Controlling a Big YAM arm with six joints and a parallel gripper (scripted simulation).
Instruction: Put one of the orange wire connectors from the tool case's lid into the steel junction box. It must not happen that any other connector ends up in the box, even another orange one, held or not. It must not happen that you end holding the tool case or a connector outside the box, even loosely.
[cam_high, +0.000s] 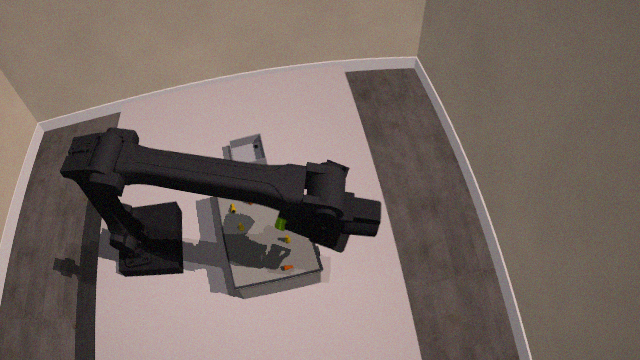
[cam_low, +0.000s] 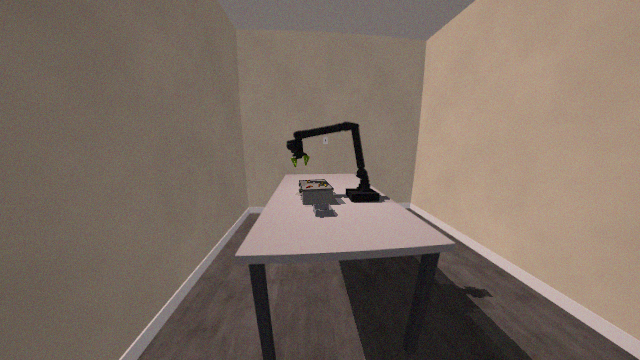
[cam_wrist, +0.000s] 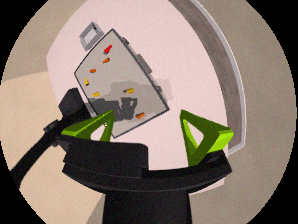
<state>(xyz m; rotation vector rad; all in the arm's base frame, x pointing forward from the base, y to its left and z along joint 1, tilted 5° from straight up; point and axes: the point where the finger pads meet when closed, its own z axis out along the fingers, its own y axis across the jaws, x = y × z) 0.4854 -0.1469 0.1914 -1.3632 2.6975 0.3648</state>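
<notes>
My gripper is now 90 mm past the tool case, 110 mm to the right of it and 160 mm above it. From my hand the other things lie so: red connector (30 mm behind, 200 mm to the left, 130 mm below).
</notes>
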